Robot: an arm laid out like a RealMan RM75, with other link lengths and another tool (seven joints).
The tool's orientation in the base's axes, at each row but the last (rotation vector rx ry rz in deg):
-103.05 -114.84 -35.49
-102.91 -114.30 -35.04
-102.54 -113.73 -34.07
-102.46 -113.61 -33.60
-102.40 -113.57 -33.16
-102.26 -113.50 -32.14
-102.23 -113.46 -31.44
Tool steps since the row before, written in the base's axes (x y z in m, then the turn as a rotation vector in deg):
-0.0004 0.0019 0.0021 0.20 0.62 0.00
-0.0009 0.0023 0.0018 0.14 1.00 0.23
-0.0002 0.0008 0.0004 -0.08 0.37 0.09
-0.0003 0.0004 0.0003 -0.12 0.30 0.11
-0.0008 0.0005 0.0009 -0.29 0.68 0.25
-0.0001 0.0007 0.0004 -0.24 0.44 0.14
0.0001 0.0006 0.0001 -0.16 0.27 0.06
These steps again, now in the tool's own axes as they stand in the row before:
0.0028 -0.0001 -0.0007 0.49 0.25 0.35
0.0030 -0.0006 -0.0002 0.94 0.24 0.37
0.0009 -0.0001 0.0001 0.36 -0.04 0.13
0.0005 -0.0003 0.0000 0.32 -0.09 0.08
0.0010 -0.0007 -0.0005 0.73 -0.22 0.18
0.0008 0.0000 0.0001 0.46 -0.19 0.13
0.0005 0.0002 0.0002 0.27 -0.13 0.10

